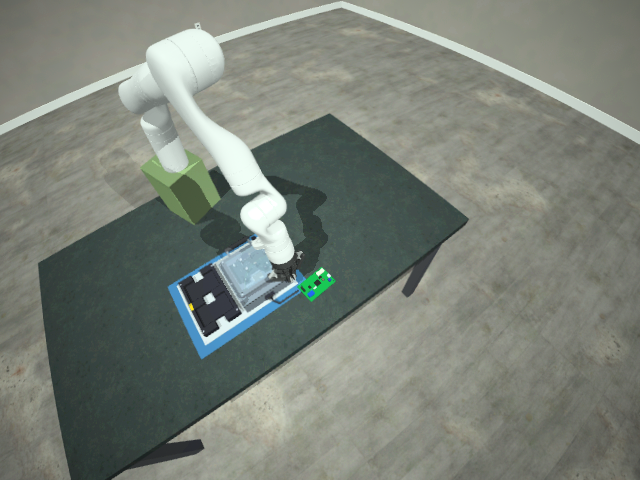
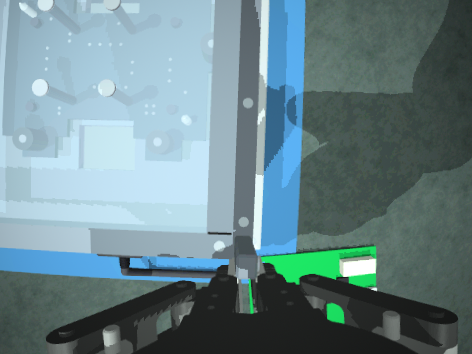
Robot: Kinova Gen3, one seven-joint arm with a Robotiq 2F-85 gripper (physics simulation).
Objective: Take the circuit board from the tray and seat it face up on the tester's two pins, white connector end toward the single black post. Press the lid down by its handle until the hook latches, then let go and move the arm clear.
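Where they show: gripper, fingertip midpoint: [image 1: 292,279]; arm's base, link origin: [image 1: 175,163].
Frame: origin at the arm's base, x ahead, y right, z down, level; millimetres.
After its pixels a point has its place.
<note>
The green circuit board [image 1: 316,284] @[x 575, y -233, z 225 mm] [image 2: 295,267] @[x 551, y -215, z 226 mm] lies face up beside the tester's right front corner, white connector [image 1: 320,271] @[x 544, y -268, z 220 mm] [image 2: 357,266] @[x 543, y -264, z 220 mm] toward its far right end. The tester's clear lid [image 1: 247,268] @[x 452, y -61, z 134 mm] [image 2: 120,185] @[x 490, y -102, z 134 mm] has a grey frame; white-topped posts show through it. A dark bar handle [image 1: 285,298] @[x 566, y -122, z 222 mm] [image 2: 165,273] @[x 567, y -110, z 222 mm] runs along its front edge. My gripper [image 1: 283,279] @[x 539, y -168, z 176 mm] [image 2: 245,271] @[x 539, y -168, z 176 mm] is nearly closed at the front right corner, with a small grey block [image 2: 245,252] @[x 515, y -162, z 138 mm] between its fingertips. The fingers partly hide the board and the handle's right end. The two pins are hard to pick out.
The tester has a blue base [image 1: 206,350] @[x 587, y 168, z 228 mm] [image 2: 282,200] @[x 498, y -196, z 228 mm]. A black panel [image 1: 204,289] @[x 398, y 100, z 212 mm] with white pads and a yellow spot lies left of the lid. The arm's green pedestal [image 1: 178,196] @[x 90, y 43, z 68 mm] stands at the dark table's [image 1: 372,206] @[x 404, y -591, z 230 mm] back left edge.
</note>
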